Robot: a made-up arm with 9 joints.
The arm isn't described. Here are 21 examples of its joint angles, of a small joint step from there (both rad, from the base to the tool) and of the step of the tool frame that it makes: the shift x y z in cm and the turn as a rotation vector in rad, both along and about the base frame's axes.
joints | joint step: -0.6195 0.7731 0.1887 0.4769 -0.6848 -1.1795 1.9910 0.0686 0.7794 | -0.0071 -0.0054 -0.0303 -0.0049 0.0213 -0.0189 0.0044 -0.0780 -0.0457
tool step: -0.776 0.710 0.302 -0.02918 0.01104 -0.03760
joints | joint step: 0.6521 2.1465 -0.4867 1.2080 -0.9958 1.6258 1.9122 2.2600 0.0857 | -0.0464 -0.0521 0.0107 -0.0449 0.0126 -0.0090 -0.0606 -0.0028 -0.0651
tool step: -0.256 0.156 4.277 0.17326 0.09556 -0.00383
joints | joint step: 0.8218 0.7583 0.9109 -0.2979 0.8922 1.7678 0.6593 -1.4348 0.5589 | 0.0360 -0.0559 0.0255 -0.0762 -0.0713 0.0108 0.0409 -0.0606 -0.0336
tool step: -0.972 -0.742 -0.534 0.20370 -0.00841 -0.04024
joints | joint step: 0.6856 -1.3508 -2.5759 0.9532 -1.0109 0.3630 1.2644 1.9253 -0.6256 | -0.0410 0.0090 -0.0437 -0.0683 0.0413 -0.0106 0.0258 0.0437 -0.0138
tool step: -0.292 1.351 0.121 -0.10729 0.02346 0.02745
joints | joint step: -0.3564 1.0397 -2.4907 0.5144 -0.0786 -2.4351 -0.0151 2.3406 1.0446 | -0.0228 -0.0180 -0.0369 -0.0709 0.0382 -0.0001 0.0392 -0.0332 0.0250
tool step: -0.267 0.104 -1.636 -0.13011 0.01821 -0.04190
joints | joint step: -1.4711 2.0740 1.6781 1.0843 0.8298 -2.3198 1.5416 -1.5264 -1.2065 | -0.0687 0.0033 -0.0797 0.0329 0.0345 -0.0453 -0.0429 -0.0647 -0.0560
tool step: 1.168 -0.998 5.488 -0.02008 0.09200 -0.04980
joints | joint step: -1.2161 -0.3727 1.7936 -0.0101 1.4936 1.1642 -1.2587 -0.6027 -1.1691 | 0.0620 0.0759 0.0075 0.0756 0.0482 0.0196 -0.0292 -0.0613 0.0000
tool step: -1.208 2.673 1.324 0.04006 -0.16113 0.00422
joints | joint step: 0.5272 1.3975 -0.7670 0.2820 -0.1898 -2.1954 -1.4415 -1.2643 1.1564 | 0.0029 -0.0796 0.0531 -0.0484 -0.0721 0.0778 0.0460 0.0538 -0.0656
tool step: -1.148 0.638 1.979 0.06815 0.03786 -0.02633
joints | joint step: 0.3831 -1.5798 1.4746 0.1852 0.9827 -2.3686 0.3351 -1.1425 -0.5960 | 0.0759 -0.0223 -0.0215 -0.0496 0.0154 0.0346 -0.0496 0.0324 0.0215
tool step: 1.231 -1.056 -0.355 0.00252 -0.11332 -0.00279
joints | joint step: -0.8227 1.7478 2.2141 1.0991 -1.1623 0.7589 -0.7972 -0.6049 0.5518 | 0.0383 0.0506 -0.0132 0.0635 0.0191 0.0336 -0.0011 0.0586 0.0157
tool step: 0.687 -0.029 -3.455 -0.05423 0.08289 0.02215
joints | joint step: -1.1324 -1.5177 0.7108 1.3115 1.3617 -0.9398 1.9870 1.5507 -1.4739 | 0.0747 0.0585 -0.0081 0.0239 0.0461 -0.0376 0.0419 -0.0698 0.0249
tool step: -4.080 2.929 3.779 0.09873 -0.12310 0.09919
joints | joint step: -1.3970 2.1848 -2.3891 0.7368 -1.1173 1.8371 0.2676 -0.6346 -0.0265 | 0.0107 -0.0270 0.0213 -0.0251 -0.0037 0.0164 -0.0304 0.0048 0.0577
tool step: -0.567 -0.873 1.519 -0.05636 -0.06073 -0.09784
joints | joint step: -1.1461 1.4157 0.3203 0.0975 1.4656 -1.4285 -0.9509 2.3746 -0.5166 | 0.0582 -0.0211 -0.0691 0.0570 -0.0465 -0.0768 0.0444 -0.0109 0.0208
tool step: -1.650 -3.710 -4.288 -0.02121 -0.00402 0.00968
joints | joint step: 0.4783 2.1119 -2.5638 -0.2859 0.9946 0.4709 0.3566 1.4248 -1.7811 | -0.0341 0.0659 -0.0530 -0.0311 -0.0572 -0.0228 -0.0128 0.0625 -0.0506
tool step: 2.449 3.836 -1.661 -0.12559 0.08580 -0.09080
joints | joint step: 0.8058 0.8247 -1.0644 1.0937 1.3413 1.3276 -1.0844 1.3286 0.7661 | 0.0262 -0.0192 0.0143 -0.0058 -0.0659 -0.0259 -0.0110 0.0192 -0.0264
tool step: 1.289 1.607 1.861 0.00032 -0.01774 0.06116
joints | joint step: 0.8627 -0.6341 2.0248 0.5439 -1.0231 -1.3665 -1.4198 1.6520 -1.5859 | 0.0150 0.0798 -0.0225 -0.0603 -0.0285 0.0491 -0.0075 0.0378 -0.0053
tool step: 4.769 -2.025 -3.586 -0.11340 -0.03493 -0.09420
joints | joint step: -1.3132 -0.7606 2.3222 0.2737 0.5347 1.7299 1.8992 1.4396 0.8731 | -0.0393 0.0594 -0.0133 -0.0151 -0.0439 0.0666 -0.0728 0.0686 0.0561
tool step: -2.373 0.714 0.288 0.03167 -0.01090 0.02493
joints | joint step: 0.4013 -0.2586 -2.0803 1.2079 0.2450 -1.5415 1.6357 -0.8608 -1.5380 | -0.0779 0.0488 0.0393 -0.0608 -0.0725 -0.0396 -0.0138 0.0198 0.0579
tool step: -0.223 -1.813 -1.673 -0.09247 0.02781 0.12012
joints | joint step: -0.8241 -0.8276 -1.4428 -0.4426 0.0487 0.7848 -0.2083 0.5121 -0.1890 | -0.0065 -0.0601 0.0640 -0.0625 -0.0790 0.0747 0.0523 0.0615 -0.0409
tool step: 0.979 -0.260 3.082 0.02620 0.14931 -0.18633
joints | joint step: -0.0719 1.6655 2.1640 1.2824 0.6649 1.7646 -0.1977 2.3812 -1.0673 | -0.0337 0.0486 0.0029 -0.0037 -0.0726 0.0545 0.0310 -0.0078 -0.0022
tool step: -0.917 -1.601 -2.914 -0.13678 0.05685 0.05742
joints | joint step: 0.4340 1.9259 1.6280 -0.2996 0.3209 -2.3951 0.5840 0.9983 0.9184 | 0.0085 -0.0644 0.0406 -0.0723 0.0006 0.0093 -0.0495 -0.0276 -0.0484
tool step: -0.995 2.067 -0.016 0.17990 0.01169 0.04299
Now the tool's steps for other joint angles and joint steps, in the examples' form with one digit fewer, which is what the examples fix.
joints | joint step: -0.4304 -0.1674 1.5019 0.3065 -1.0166 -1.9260 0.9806 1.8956 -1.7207 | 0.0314 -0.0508 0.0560 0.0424 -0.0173 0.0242 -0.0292 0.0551 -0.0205
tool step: 0.19 0.15 0.53 0.0218 0.0459 0.0974
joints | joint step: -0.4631 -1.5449 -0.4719 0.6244 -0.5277 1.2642 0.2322 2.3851 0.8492 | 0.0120 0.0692 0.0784 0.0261 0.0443 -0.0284 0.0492 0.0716 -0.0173
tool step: -3.12 3.97 -0.21 -0.0064 0.0570 0.1008
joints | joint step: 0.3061 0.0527 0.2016 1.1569 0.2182 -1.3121 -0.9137 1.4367 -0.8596 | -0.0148 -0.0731 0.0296 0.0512 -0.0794 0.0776 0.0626 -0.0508 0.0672
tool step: -1.70 -2.35 3.65 -0.0564 0.1108 0.0685
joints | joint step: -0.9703 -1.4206 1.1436 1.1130 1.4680 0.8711 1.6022 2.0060 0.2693 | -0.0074 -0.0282 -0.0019 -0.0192 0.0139 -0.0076 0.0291 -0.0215 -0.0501
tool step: 1.90 -2.30 -2.31 0.0089 0.0714 -0.0228
